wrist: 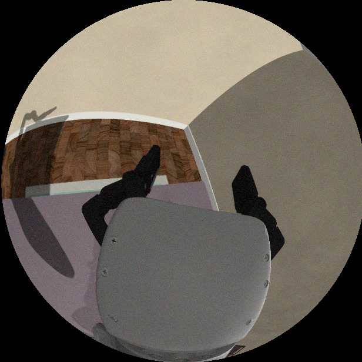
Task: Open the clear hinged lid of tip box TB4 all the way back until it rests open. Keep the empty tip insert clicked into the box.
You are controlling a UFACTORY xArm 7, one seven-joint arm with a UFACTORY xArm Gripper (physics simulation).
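My gripper (199, 164) is open, its two black fingers wide apart with no object between them. Tip box TB4, its clear lid and the tip insert do not show as far as I can tell in the wrist view. The grey gripper housing hides the lower middle of the view.
A mauve surface (150, 193) lies at the lower left, with dark shadows on it. A pale strip (37, 191) with a thin teal line runs along its far edge. Beyond are wood-block flooring (100, 145), white skirting and beige walls (310, 150). A small dark brown piece (237, 351) shows at the bottom.
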